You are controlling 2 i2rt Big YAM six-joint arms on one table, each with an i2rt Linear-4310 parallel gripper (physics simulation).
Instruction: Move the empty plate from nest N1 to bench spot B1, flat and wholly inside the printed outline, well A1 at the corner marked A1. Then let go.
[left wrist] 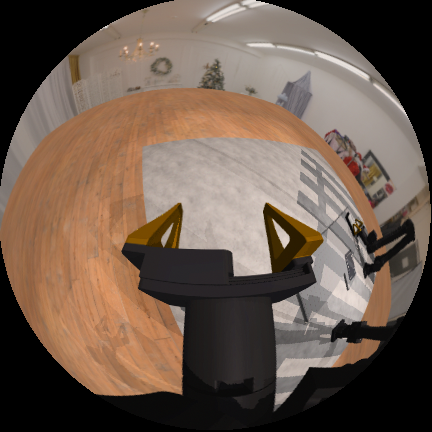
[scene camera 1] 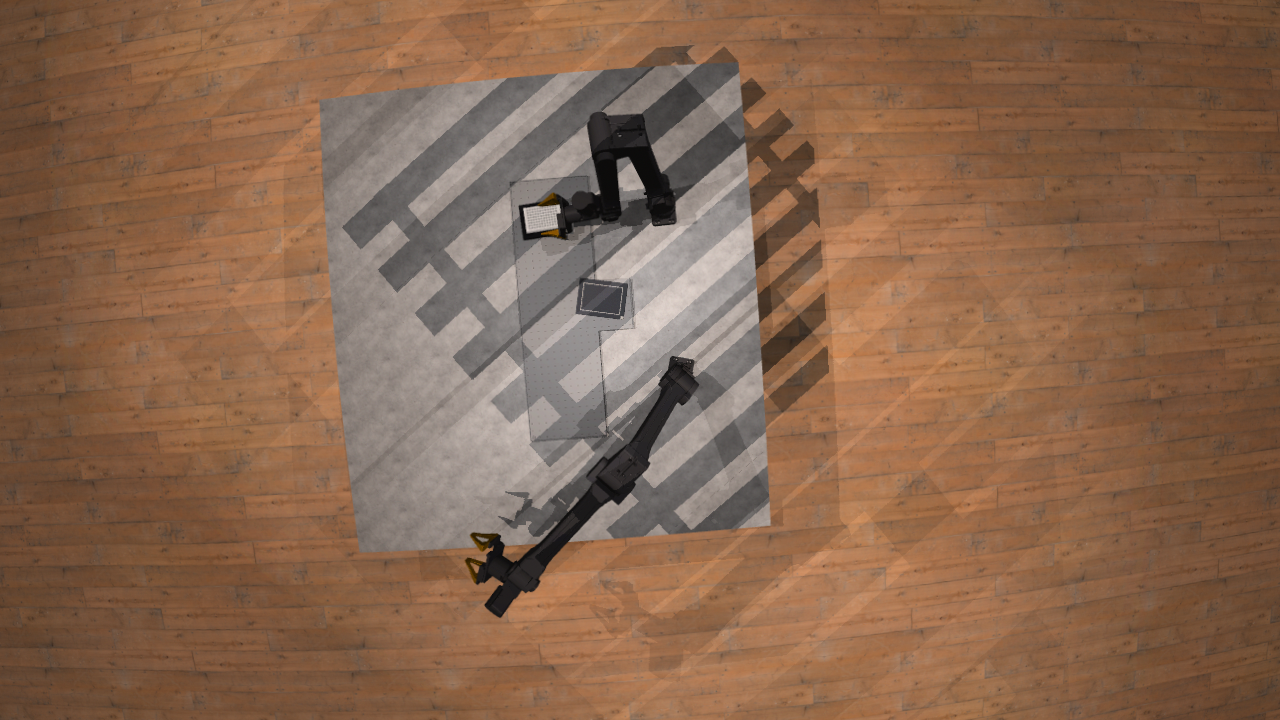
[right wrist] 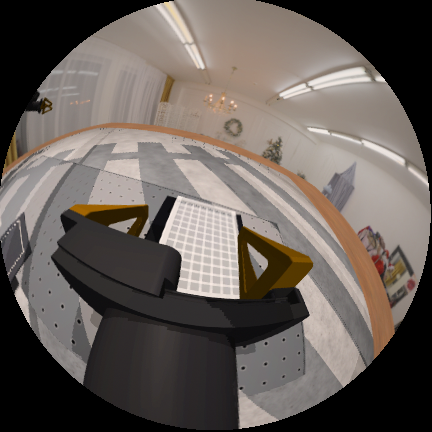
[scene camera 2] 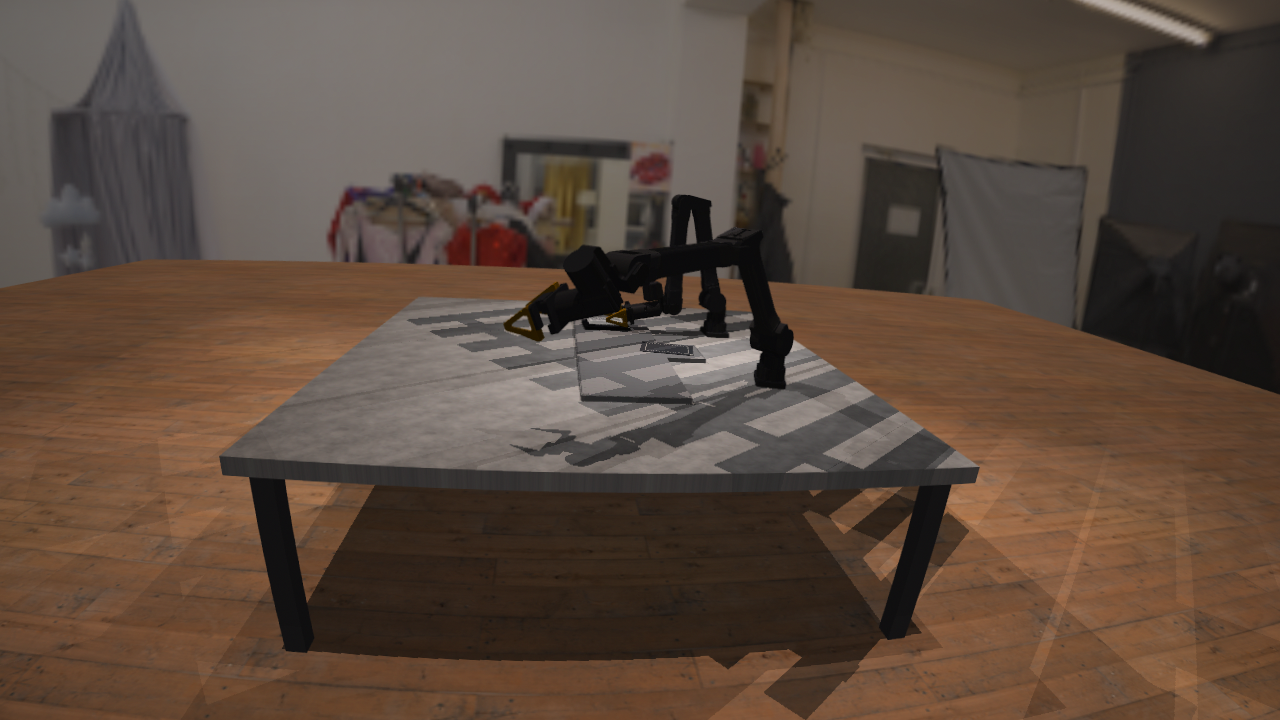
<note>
My left gripper is open and holds nothing. My right gripper is open and touches a plate.
My left gripper is seen too in the left wrist view and in scene camera 1. My right gripper shows as well in the right wrist view.
</note>
